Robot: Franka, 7 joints.
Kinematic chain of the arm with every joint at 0, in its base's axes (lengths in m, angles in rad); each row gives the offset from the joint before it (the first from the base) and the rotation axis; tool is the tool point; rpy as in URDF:
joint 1: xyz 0 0 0.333 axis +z
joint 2: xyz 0 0 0 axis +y
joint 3: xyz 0 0 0.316 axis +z
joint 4: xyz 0.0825 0 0 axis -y
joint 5: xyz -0.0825 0 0.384 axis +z
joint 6: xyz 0 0 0 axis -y
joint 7: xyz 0.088 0 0 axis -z
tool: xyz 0 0 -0.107 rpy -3.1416 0 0
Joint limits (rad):
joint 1: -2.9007..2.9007
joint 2: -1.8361..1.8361
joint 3: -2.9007..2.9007
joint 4: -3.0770..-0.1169
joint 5: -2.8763..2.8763
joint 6: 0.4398..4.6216
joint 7: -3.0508..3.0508
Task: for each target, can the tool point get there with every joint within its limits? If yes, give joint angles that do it. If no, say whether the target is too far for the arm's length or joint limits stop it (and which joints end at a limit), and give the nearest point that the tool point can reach.
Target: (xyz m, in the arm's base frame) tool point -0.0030 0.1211 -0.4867
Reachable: no: joint limits stop it (at a limit: joint 2) | nearest point -0.0039 0.1560 -0.3453 | short by 0.146 m
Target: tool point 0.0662 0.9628 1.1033
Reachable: no: too far | nearest point 0.0460 0.6689 0.8682 | short by 0.377 m
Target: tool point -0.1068 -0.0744 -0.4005
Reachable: no: joint limits stop it (at a limit: joint 2) | nearest point -0.1195 -0.0833 -0.3426 | short by 0.060 m
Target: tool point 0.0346 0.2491 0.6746
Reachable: yes | joints -0.3140 -1.3900 0.9292 -2.1792 -0.9770 0.8319 -2.4393
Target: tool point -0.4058 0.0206 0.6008
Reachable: yes | joints -1.8781 1.2350 -1.8111 -2.3169 1.1027 4.2986 -1.2746
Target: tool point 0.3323 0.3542 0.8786
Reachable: yes | joints 1.5328 0.6356 -2.0688 -0.9061 1.9824 0.8276 1.5319
